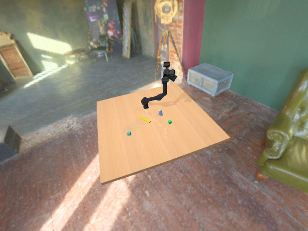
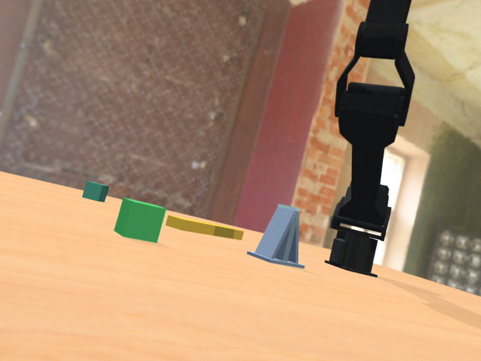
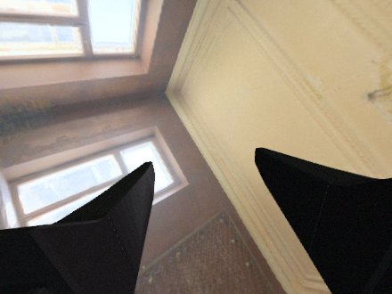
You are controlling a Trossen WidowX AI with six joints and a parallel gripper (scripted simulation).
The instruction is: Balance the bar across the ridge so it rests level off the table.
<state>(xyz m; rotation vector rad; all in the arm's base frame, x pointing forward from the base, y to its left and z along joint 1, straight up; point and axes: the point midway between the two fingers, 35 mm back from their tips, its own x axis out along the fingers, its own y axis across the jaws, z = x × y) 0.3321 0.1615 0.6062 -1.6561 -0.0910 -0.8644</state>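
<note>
Now: gripper tip 120 mm past the yellow bar, 230 mm to the left of it and 620 mm above it. The rest, counted from my gripper tip: teal cube (40 mm ahead, 460 mm to the right, 610 mm below).
</note>
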